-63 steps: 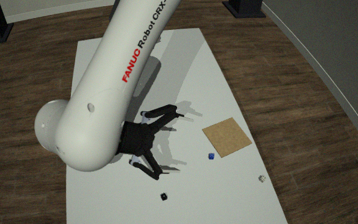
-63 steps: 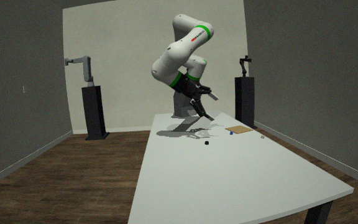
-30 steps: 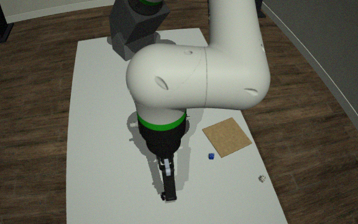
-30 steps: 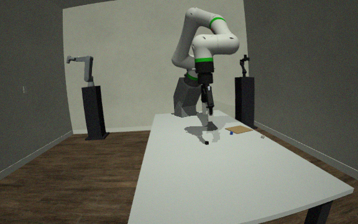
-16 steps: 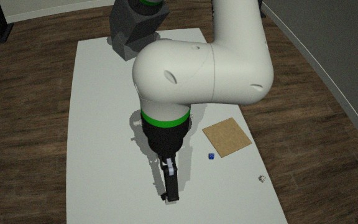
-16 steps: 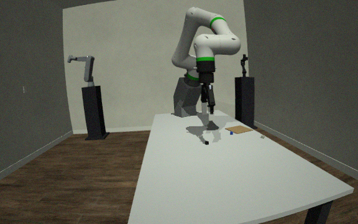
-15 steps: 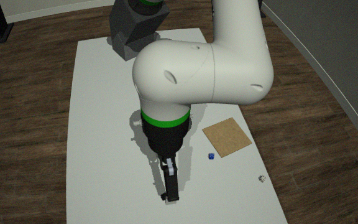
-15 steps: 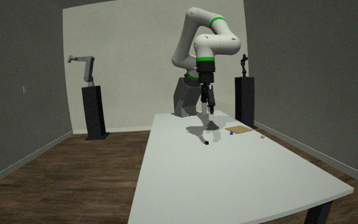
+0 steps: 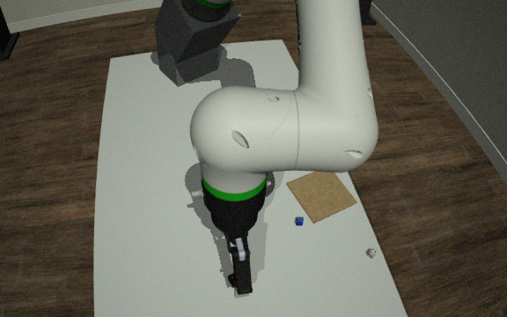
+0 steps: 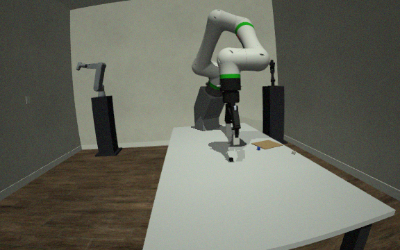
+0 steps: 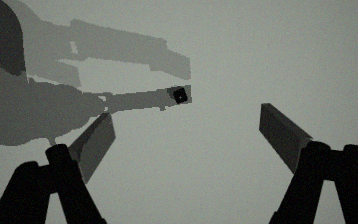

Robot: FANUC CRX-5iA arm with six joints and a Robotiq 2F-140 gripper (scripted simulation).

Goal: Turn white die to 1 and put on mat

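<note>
Right now my hand is 11 cm above the black die and 1 cm past it. From my hand the other things lie so: white die (34 cm to the left, 11 cm below, 2 cm ahead); blue die (19 cm to the left, 12 cm behind, 11 cm below); brown mat (28 cm to the left, 19 cm behind, 11 cm below).
</note>
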